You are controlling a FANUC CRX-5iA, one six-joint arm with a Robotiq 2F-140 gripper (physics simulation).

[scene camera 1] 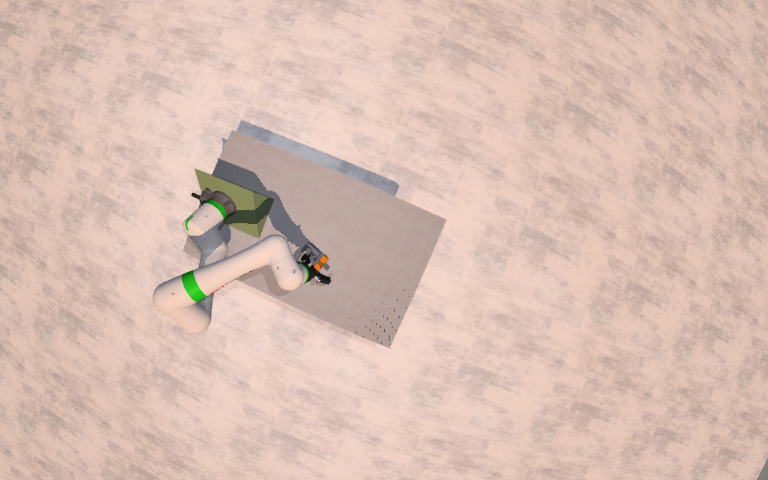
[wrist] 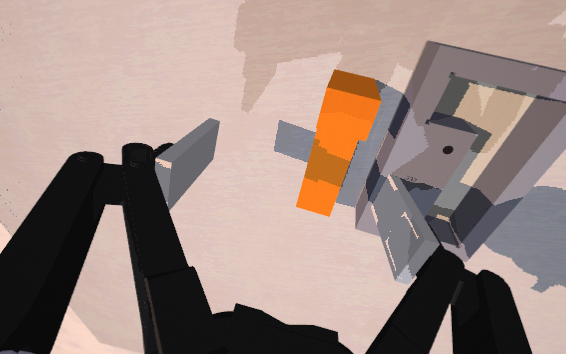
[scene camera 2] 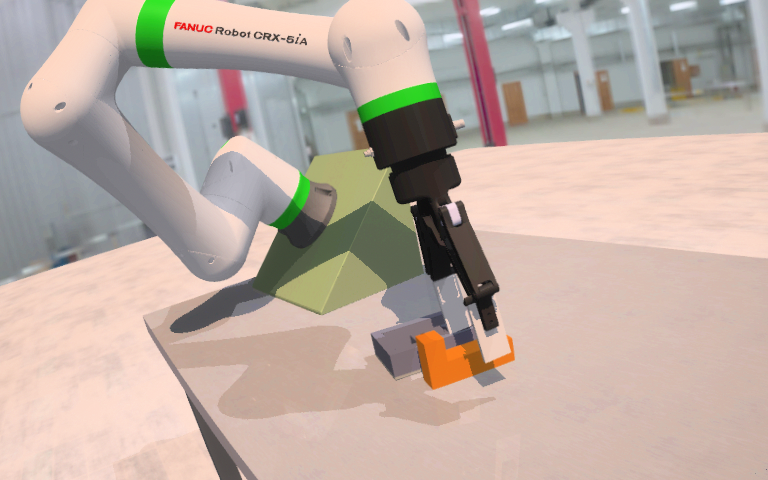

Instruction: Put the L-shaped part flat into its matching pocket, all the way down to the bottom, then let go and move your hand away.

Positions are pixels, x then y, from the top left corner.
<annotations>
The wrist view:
gripper: 299, 166
grey pocket block: 471, 135, touched by the gripper
orange L-shaped part: 351, 101, on the table
</annotations>
